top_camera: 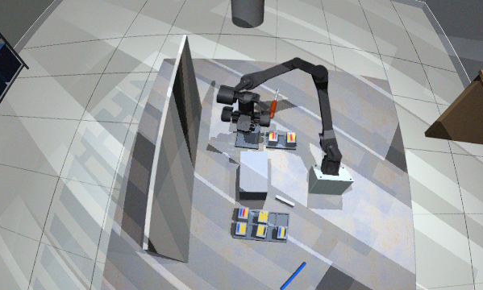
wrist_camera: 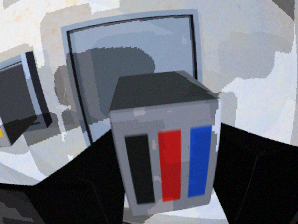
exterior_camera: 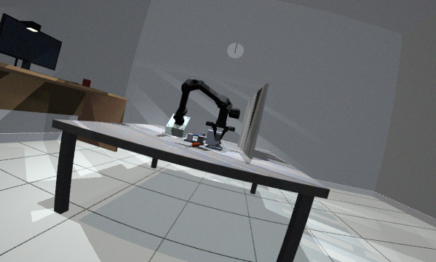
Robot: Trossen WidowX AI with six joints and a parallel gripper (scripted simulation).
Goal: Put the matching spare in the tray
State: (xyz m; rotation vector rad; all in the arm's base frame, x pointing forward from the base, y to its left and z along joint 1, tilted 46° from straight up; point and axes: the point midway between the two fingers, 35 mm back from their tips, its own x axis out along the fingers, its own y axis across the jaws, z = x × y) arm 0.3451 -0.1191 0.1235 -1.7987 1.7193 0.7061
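Now: gripper tip 1 cm past the flat grey tray and 6 cm above it. Also, from my gripper tip: mounted unit: 6 cm behind, 21 cm to the left, 1 cm below; then blue pen: 27 cm behind, 57 cm to the left, 5 cm below; then grey spare block: 2 cm above.
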